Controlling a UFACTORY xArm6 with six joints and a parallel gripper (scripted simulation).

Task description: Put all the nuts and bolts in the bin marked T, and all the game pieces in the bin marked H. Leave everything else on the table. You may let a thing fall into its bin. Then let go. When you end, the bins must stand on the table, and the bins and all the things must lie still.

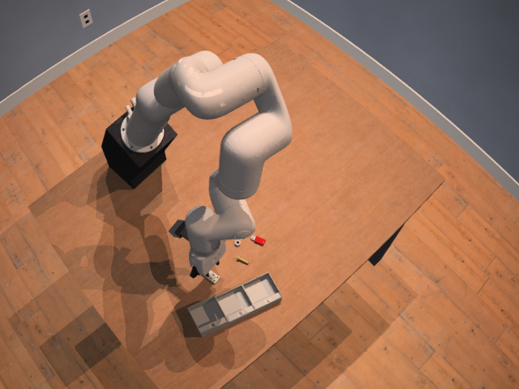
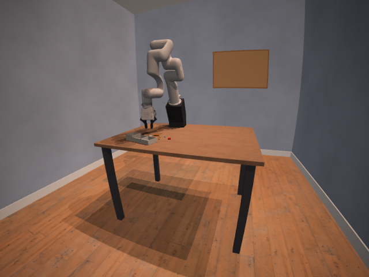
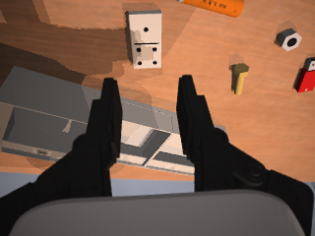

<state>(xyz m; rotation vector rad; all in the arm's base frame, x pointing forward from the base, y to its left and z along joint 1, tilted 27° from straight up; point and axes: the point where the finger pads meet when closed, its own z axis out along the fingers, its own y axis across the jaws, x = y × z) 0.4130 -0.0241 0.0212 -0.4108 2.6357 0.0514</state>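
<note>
The white domino lies 80 mm below my hand. Also, from my hand: orange cylinder 50 mm behind, 30 mm to the left, 80 mm below; then grey bin tray 120 mm ahead, 10 mm to the left, 70 mm below; then brass bolt 10 mm ahead, 100 mm to the left, 80 mm below.
</note>
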